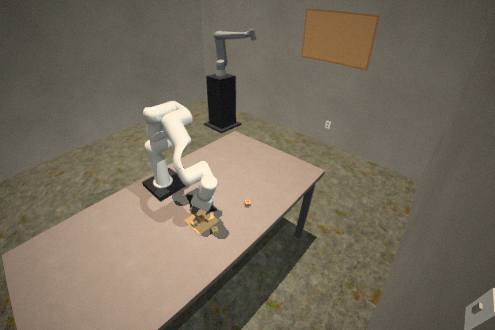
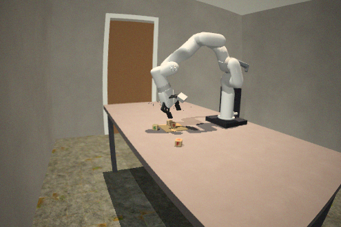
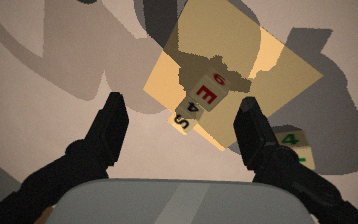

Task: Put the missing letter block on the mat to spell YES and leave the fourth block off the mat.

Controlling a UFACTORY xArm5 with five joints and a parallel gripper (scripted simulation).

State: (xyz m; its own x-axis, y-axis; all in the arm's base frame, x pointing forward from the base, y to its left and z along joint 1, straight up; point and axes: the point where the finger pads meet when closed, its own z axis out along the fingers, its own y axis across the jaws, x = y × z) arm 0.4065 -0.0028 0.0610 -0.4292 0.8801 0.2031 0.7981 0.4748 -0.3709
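Now: the tan letter block 120 mm ahead of my hand and 80 mm below it. Round my hand: dark S block: 10 mm ahead, 50 mm to the right, 70 mm below; then red E block: 10 mm ahead, 70 mm below; then tan mat: 10 mm ahead, 90 mm below.
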